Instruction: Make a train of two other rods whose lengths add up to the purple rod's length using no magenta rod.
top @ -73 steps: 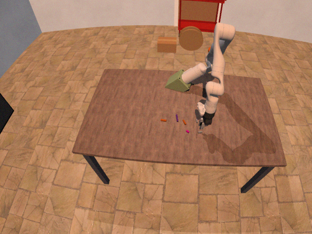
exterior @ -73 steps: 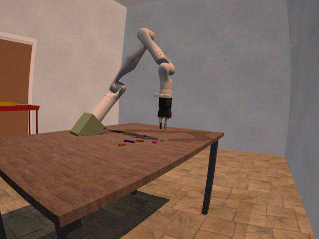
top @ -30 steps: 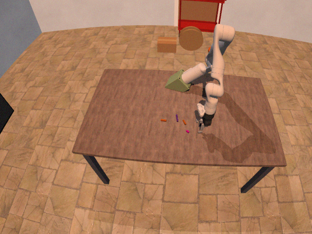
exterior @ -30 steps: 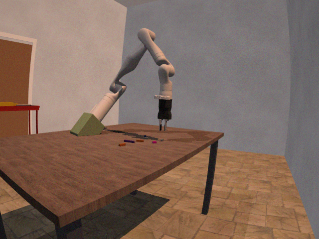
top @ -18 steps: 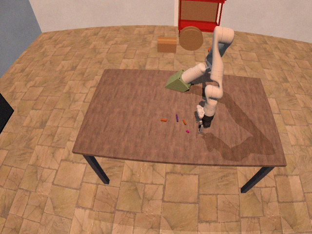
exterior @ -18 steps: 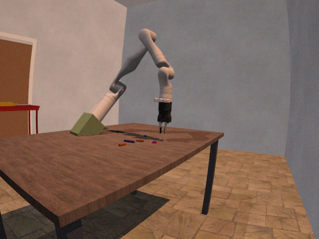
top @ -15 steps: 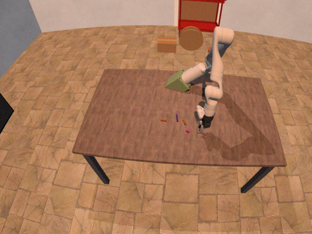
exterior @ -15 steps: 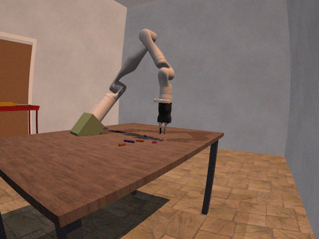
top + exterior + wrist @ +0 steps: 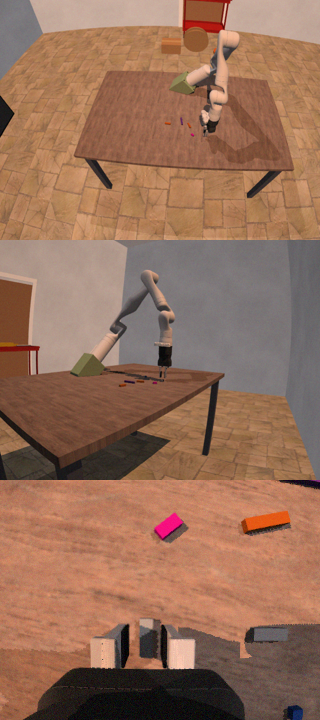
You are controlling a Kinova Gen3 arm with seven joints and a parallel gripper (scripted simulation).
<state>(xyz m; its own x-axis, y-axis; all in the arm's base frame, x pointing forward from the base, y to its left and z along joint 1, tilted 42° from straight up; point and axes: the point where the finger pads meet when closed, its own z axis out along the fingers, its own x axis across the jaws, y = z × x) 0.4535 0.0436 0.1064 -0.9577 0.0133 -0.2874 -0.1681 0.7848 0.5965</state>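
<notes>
The magenta rod lies 90 mm to the right of my hand and 40 mm below it. Also, from my hand: purple rod: 120 mm behind, 160 mm to the right, 40 mm below; blue rod: 140 mm behind, 50 mm to the left, 40 mm below; orange rod: 90 mm behind, 260 mm to the right, 40 mm below.
</notes>
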